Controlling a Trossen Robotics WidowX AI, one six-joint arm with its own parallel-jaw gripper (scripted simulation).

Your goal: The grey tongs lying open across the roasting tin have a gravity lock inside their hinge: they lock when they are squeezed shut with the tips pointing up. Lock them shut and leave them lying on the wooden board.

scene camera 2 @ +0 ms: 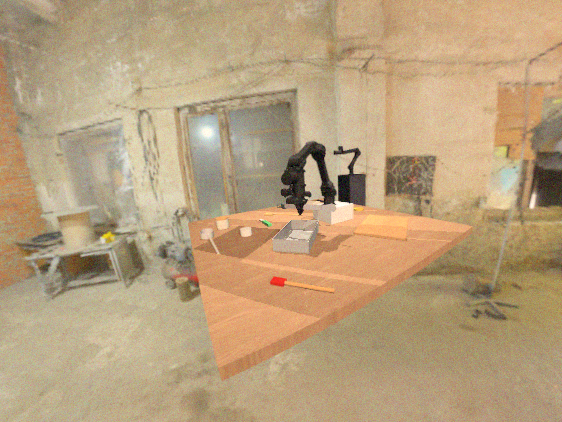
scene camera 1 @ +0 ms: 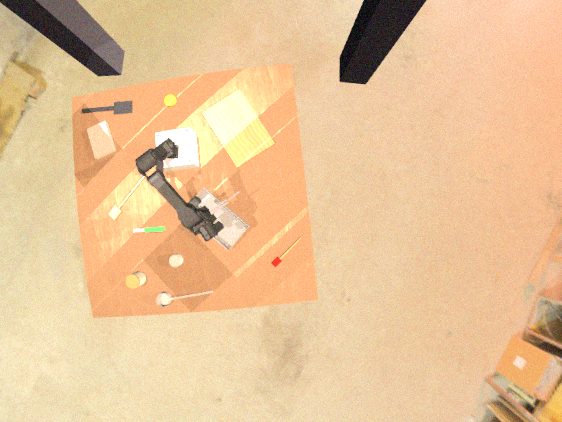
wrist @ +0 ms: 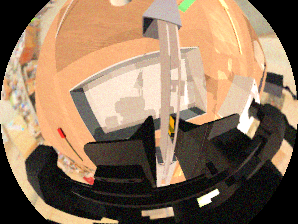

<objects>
same spot on grey roasting tin: [wrist: 113, 103] = [scene camera 1: 229, 228]
</objects>
